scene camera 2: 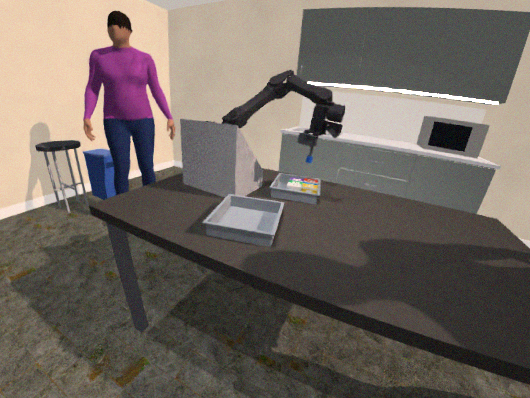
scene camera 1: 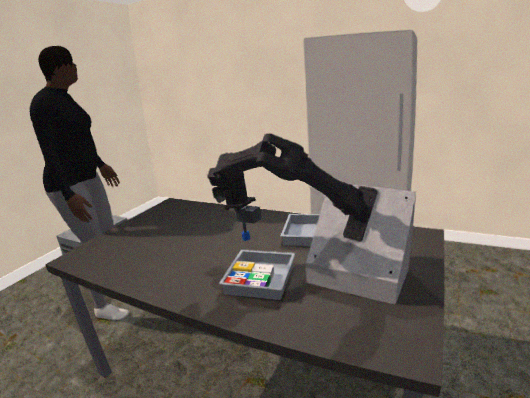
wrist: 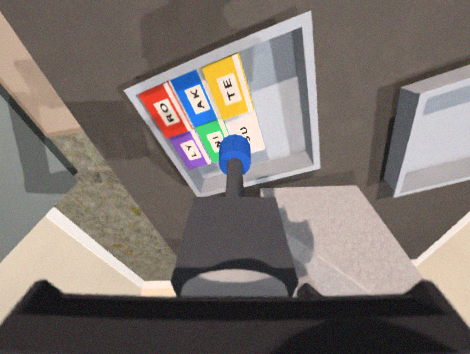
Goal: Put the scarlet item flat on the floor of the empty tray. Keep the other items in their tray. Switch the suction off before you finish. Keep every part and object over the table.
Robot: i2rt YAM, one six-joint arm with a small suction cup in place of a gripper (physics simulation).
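Places are measured from the arm's base along level axes (x ahead, y left, z up), in centimetres.
Pixels of known places: hand at its tool point: (scene camera 2: 308, 162) (scene camera 1: 246, 238) (wrist: 234, 149); arm's base at its link origin: (scene camera 2: 220, 138) (scene camera 1: 360, 213).
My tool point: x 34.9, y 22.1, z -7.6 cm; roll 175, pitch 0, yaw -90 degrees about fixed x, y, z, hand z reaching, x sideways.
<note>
Ahead of a thing's pixels: the offset from my tool point to its top centre. Level surfaces: height alone.
The scarlet item, a red box marked RO {dz -11.8, dx -1.1, dy +10.1 cm} (scene camera 1: 235, 281) (scene camera 2: 311, 180) (wrist: 155, 102), lies in a corner of the grey item tray {dz -11.3, dx -4.3, dy -0.2 cm} (scene camera 1: 252, 292) (scene camera 2: 294, 195) (wrist: 311, 100). Beside it are the blue AK box {dz -12.5, dx +0.6, dy +5.4 cm} (wrist: 186, 82) and the purple LY box {dz -12.4, dx -8.0, dy +7.6 cm} (wrist: 196, 161). The yellow TE box {dz -11.5, dx +2.2, dy +0.8 cm} (wrist: 220, 75), green NI box {dz -12.5, dx -6.4, dy +3.0 cm} (wrist: 204, 132) and white SU box {dz -12.1, dx -4.7, dy -1.7 cm} (wrist: 256, 142) lie in the same tray. My suction cup (scene camera 1: 245, 235) (scene camera 2: 309, 159) (wrist: 235, 152) is bare and hangs above the item tray, holding nothing. The empty tray {dz -11.3, dx -3.5, dy -41.3 cm} (scene camera 1: 295, 241) (scene camera 2: 240, 233) (wrist: 400, 130) stands apart from it.
The pale sloped base block (scene camera 1: 355, 280) (scene camera 2: 210, 160) (wrist: 345, 235) carries the arm and stands close beside both trays. The dark table {dz -16.3 cm} (scene camera 1: 165, 265) (scene camera 2: 400, 240) bears them all. One person (scene camera 1: 65, 135) stands beyond the table in scene camera 1, another (scene camera 2: 127, 90) in scene camera 2.
</note>
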